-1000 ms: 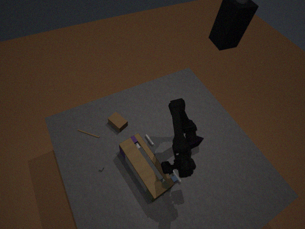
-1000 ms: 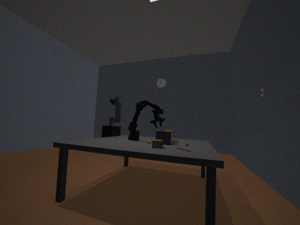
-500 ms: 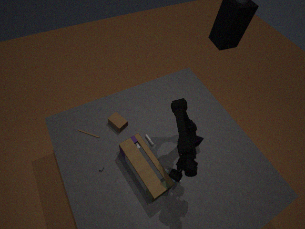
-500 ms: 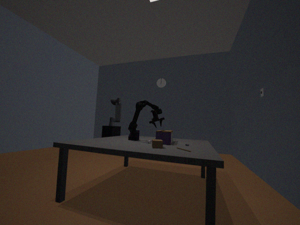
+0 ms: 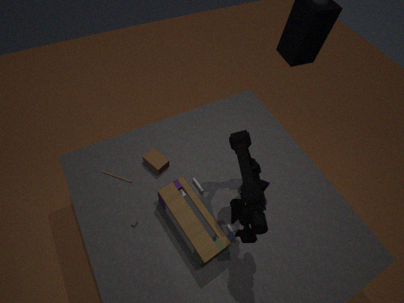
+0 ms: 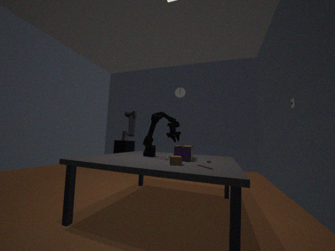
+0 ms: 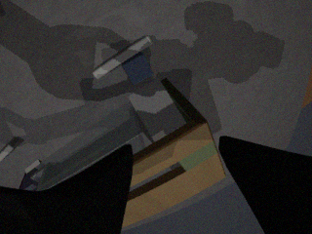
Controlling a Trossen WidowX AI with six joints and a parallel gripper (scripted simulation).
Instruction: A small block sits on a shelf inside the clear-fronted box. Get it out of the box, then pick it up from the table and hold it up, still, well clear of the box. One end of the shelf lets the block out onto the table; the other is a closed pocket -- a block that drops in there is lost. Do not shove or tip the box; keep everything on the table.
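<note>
My gripper tip is 150 mm above the light-blue block and 20 mm past it. Also, from my gripper tip: grey hook (400 mm ahead, 220 mm to the right, 160 mm below); then tan box (510 mm to the right, 200 mm ahead, 130 mm below); then thin wooden stick (500 mm to the right, 420 mm ahead, 160 mm below).
</note>
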